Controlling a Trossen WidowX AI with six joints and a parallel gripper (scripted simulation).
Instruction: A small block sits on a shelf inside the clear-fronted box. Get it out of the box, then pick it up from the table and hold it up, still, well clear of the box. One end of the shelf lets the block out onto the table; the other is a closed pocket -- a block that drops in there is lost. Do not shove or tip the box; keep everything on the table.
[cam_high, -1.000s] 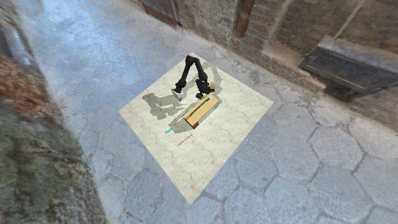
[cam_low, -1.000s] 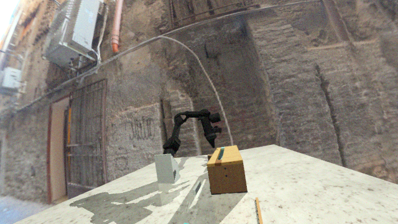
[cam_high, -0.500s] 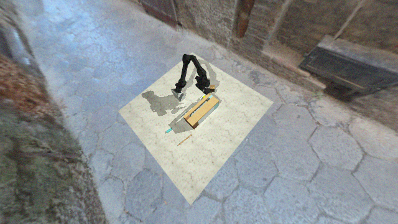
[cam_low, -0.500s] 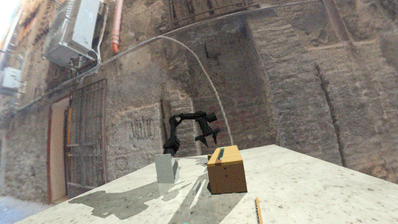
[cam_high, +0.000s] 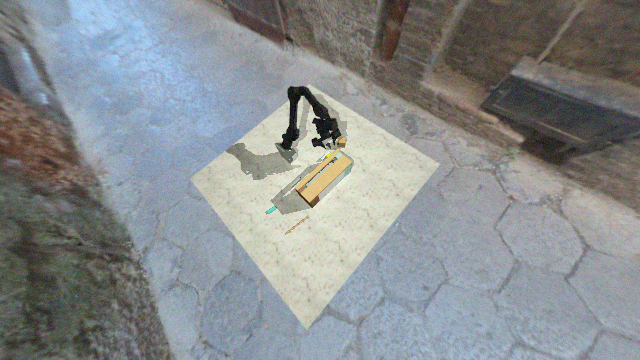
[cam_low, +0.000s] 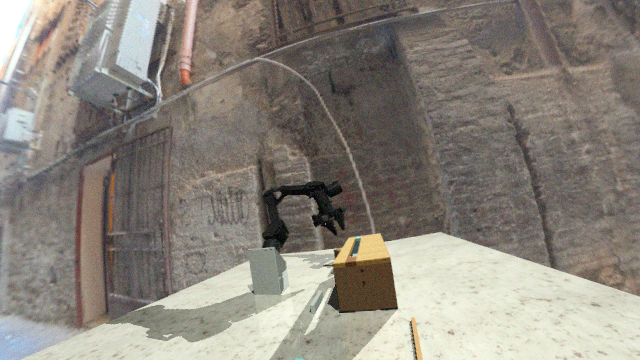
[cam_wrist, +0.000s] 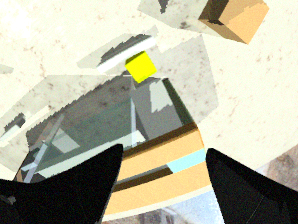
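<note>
Right now my gripper tip is 20 mm past the yellow block and 140 mm above it. Also, from my gripper tip: thin stick 220 mm ahead, 480 mm to the right, 160 mm below; brown block 50 mm behind, 150 mm to the left, 130 mm below; clear-fronted box 70 mm ahead, 160 mm to the right, 100 mm below.
</note>
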